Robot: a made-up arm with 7 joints. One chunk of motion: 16 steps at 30 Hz.
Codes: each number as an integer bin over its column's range. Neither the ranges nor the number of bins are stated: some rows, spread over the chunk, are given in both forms.
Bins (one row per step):
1: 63 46 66 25 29 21 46
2: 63 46 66 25 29 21 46
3: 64 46 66 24 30 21 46
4: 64 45 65 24 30 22 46
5: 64 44 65 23 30 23 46
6: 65 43 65 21 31 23 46
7: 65 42 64 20 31 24 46
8: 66 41 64 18 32 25 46
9: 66 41 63 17 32 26 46
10: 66 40 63 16 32 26 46
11: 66 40 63 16 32 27 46
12: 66 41 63 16 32 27 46
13: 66 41 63 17 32 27 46
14: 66 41 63 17 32 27 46
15: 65 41 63 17 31 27 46
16: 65 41 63 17 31 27 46
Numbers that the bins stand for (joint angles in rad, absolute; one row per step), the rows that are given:
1: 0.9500 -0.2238 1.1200 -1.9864 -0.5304 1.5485 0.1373
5: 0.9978 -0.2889 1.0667 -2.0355 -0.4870 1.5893 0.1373
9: 1.0933 -0.3865 0.9600 -2.1827 -0.4001 1.6505 0.1373
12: 1.0933 -0.3865 0.9600 -2.2073 -0.4001 1.6709 0.1373
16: 1.0456 -0.3865 0.9600 -2.1827 -0.4435 1.6709 0.1373
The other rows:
2: 0.9500 -0.2238 1.1200 -1.9864 -0.5304 1.5485 0.1373
3: 0.9978 -0.2238 1.1200 -2.0109 -0.4870 1.5485 0.1373
4: 0.9978 -0.2564 1.0667 -2.0109 -0.4870 1.5689 0.1373
6: 1.0456 -0.3214 1.0667 -2.0845 -0.4435 1.5893 0.1373
7: 1.0456 -0.3539 1.0133 -2.1091 -0.4435 1.6097 0.1373
8: 1.0933 -0.3865 1.0133 -2.1582 -0.4001 1.6301 0.1373
10: 1.0933 -0.4190 0.9600 -2.2073 -0.4001 1.6505 0.1373
11: 1.0933 -0.4190 0.9600 -2.2073 -0.4001 1.6709 0.1373
13: 1.0933 -0.3865 0.9600 -2.1827 -0.4001 1.6709 0.1373
14: 1.0933 -0.3865 0.9600 -2.1827 -0.4001 1.6709 0.1373
15: 1.0456 -0.3865 0.9600 -2.1827 -0.4435 1.6709 0.1373

